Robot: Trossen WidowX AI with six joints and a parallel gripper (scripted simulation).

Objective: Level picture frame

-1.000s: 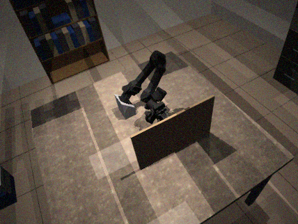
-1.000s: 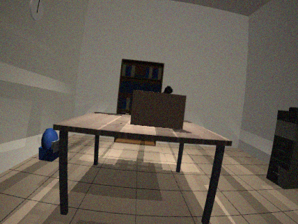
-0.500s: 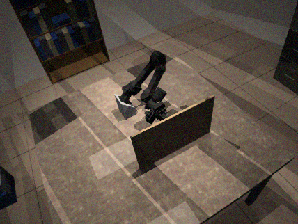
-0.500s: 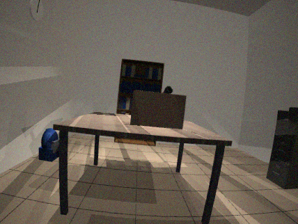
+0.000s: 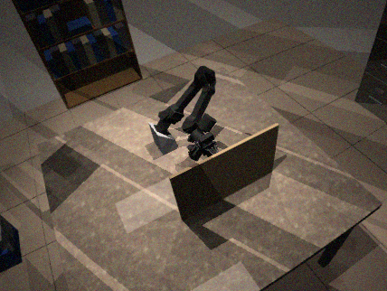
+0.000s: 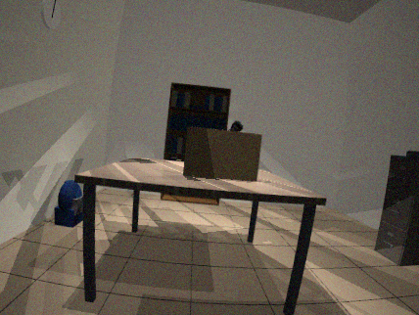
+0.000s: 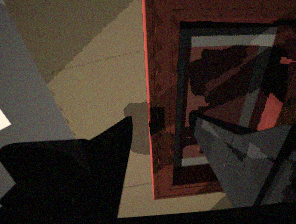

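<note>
The picture frame is 50 mm below my gripper tip and 10 mm to the left of it. The rest, counted from my gripper tip: wall panel 60 mm below, 20 mm to the left, 10 mm ahead.
</note>
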